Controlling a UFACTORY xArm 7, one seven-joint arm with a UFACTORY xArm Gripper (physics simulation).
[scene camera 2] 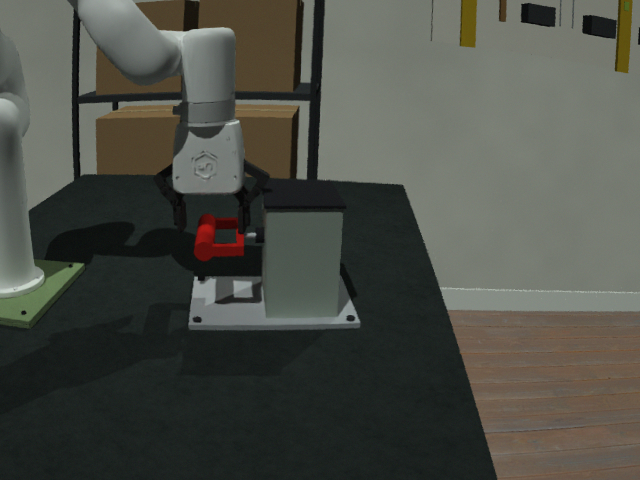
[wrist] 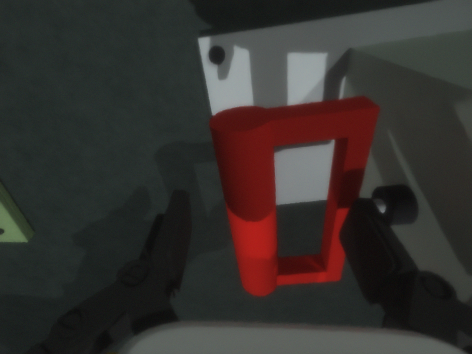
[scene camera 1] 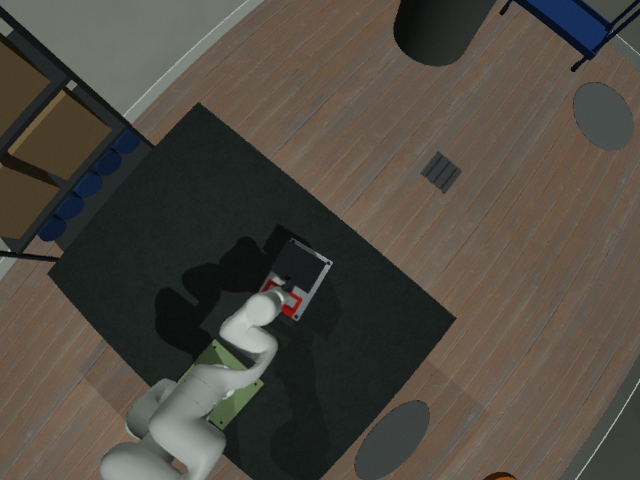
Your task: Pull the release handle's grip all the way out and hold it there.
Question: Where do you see a light grey base plate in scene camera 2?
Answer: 218, 302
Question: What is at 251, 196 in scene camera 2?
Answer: My gripper.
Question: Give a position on a light grey base plate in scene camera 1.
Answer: At 306, 297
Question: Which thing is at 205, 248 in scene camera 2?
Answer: A red grip.
